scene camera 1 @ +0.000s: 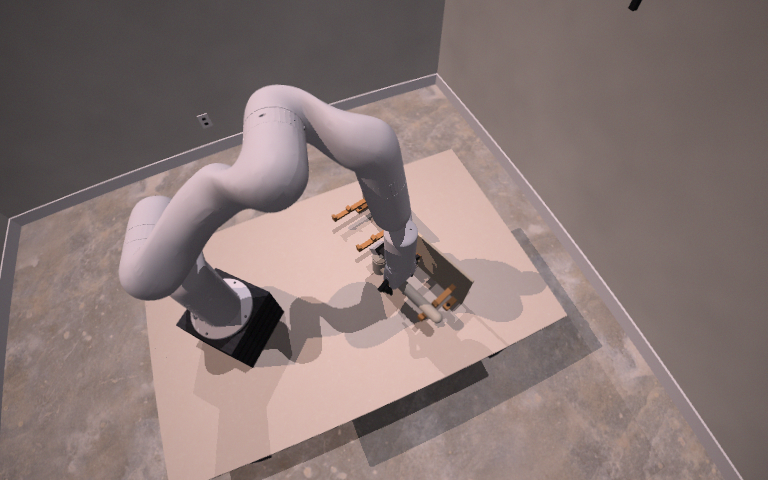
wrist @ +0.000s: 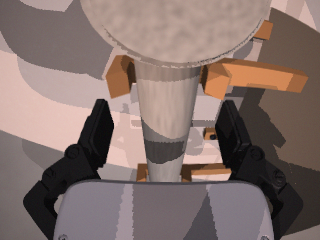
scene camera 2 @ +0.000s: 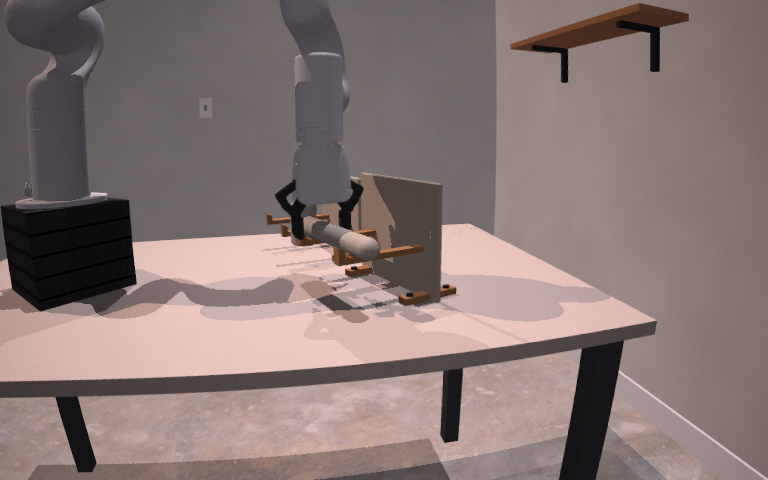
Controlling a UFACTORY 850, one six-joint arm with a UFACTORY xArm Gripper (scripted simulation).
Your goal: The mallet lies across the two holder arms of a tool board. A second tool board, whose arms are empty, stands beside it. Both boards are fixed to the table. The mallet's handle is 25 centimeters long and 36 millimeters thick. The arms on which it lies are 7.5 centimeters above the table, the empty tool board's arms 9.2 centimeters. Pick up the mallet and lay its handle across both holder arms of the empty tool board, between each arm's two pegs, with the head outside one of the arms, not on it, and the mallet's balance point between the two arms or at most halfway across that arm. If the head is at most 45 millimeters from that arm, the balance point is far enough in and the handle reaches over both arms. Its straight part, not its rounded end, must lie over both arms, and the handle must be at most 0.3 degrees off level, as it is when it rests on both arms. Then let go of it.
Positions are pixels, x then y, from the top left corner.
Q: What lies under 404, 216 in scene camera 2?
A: A tan tool board.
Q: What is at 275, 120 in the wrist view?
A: A tan tool board.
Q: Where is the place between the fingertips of my gripper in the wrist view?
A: At 165, 112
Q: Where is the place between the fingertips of my gripper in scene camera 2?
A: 322, 235
